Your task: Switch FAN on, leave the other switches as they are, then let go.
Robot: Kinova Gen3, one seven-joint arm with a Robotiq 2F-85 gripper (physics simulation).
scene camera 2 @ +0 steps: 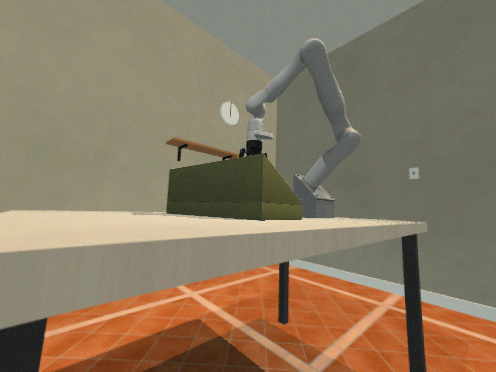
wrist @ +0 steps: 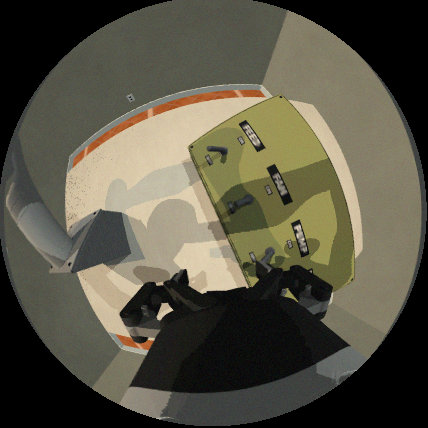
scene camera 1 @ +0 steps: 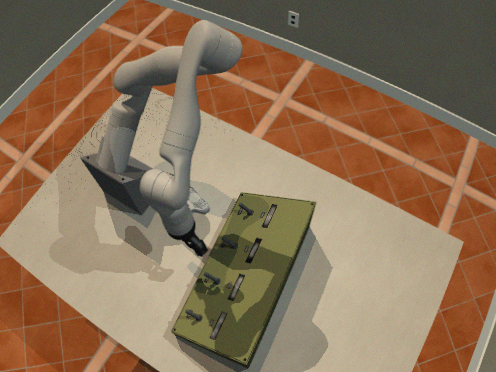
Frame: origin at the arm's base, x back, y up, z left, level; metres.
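Where they show: gripper, fingertip midpoint: [wrist: 221,273] [scene camera 1: 188,242]; arm's base, link origin: [scene camera 2: 310,182] [wrist: 63,253] [scene camera 1: 112,165].
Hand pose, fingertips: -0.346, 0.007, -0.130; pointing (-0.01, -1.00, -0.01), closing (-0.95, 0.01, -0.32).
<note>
Each offset is from my fingertips to the centre of the thing, as dx, dy, dz.
A green sloped switch panel @[-0.174, -0.131, +0.012] [scene camera 1: 295,215] [scene camera 2: 215,187] [wrist: 305,130] stands on the table. The FAN lever @[-0.083, -0.083, +0.073] [scene camera 1: 229,243] [wrist: 242,203] is a dark handle in shadow, between the FEED lever @[-0.084, -0.083, +0.193] [scene camera 1: 245,210] [wrist: 218,150] and the PUMP lever @[-0.082, -0.083, -0.047] [scene camera 1: 212,278] [wrist: 267,256]. The FAN label @[-0.165, -0.069, +0.072] [wrist: 279,184] is beside it in the wrist view. A fourth lever @[-0.081, -0.083, -0.167] [scene camera 1: 194,315] is at the near end. Which way the FAN lever is set is hard to tell. My gripper [scene camera 1: 202,251] [wrist: 221,273] is open and empty, by the panel's lever-side edge; the panel hides its fingertips in scene camera 2.
The pale table [scene camera 1: 390,280] [scene camera 2: 200,245] [wrist: 150,135] carries the panel and the arm's dark wedge base [scene camera 1: 117,187] [scene camera 2: 312,200] [wrist: 102,242]. A wall shelf [scene camera 2: 202,147] and a round clock [scene camera 2: 229,113] show behind the panel in scene camera 2.
</note>
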